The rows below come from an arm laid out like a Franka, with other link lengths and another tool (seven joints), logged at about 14 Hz.
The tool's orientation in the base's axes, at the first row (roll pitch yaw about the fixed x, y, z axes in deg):
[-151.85 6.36 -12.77]
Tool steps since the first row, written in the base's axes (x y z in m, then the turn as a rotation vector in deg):
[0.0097 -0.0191 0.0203 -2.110 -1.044 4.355]
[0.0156 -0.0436 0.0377 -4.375 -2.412 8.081]
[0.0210 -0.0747 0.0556 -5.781 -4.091 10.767]
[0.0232 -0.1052 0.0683 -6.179 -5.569 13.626]
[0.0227 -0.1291 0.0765 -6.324 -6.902 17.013]
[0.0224 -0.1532 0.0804 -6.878 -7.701 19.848]
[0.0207 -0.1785 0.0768 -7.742 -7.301 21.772]
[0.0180 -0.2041 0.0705 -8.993 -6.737 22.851]
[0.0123 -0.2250 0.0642 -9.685 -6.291 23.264]
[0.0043 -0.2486 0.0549 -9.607 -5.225 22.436]
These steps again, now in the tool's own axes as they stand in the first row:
[0.0113 0.0043 -0.0269 -2.298 -0.638 -4.338]
[0.0205 0.0155 -0.0539 -4.606 -0.667 -8.283]
[0.0306 0.0321 -0.0845 -5.897 -0.156 -11.458]
[0.0380 0.0515 -0.1103 -6.275 -0.145 -14.679]
[0.0419 0.0681 -0.1290 -6.498 -0.567 -18.290]
[0.0465 0.0868 -0.1440 -7.174 -1.082 -21.164]
[0.0508 0.1103 -0.1531 -8.312 -2.111 -22.665]
[0.0545 0.1357 -0.1599 -9.768 -2.788 -23.350]
[0.0542 0.1578 -0.1645 -10.582 -3.190 -23.504]
[0.0527 0.1841 -0.1678 -10.649 -3.725 -22.264]

